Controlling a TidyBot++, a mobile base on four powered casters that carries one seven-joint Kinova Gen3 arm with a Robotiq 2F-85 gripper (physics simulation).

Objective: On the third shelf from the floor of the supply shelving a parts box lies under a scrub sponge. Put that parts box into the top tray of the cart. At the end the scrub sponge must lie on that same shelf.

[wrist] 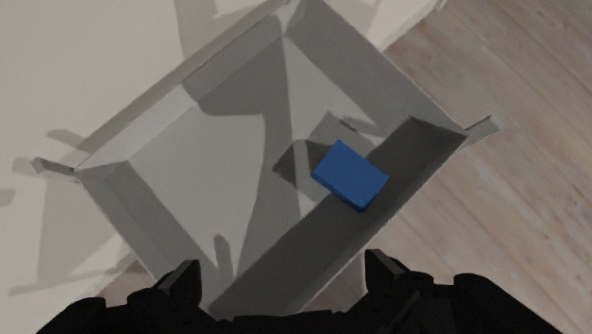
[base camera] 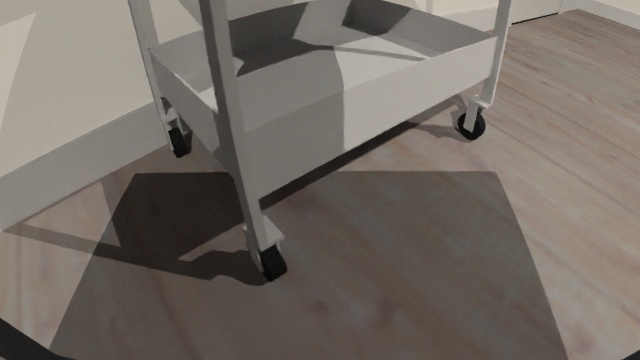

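Observation:
A blue box (wrist: 350,175), which looks like the parts box, is in the top tray (wrist: 370,75) of the cart, near the tray's lower right wall in the wrist view. My gripper (wrist: 283,273) is open above the tray's lower corner, apart from the blue box, with nothing between its fingers. The base camera view shows the cart (base camera: 227,110) by its lower part; the top tray is above that view. The supply shelving and the scrub sponge do not show in either view.
The cart's lower tray (base camera: 420,95) and black casters (base camera: 471,126) stand close in front of the base. A pale wall (base camera: 65,90) (wrist: 75,60) runs behind and left of the cart. Wooden floor (base camera: 575,150) (wrist: 490,210) extends to the right.

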